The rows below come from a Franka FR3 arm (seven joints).
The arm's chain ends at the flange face. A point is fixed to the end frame.
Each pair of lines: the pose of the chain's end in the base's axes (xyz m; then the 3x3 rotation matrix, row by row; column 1 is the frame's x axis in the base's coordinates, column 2 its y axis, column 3 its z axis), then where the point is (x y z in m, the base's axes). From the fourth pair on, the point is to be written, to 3 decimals.
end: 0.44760 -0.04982 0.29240; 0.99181 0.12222 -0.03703; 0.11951 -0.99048 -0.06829; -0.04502 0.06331 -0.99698
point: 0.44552 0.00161 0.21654
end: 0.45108 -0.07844 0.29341; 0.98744 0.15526 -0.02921; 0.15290 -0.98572 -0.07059; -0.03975 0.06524 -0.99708
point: 0.44768 -0.02719 0.21747
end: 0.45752 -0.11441 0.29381; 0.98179 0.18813 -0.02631; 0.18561 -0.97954 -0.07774; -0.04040 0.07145 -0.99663
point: 0.45245 -0.06378 0.21755
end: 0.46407 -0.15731 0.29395; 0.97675 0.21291 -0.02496; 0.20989 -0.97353 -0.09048; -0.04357 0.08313 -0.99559
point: 0.458 -0.108 0.217
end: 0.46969 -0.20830 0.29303; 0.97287 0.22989 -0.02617; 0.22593 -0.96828 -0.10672; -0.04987 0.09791 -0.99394
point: 0.462 -0.160 0.215
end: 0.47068 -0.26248 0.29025; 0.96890 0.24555 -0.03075; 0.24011 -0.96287 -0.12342; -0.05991 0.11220 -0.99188
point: 0.462 -0.216 0.212
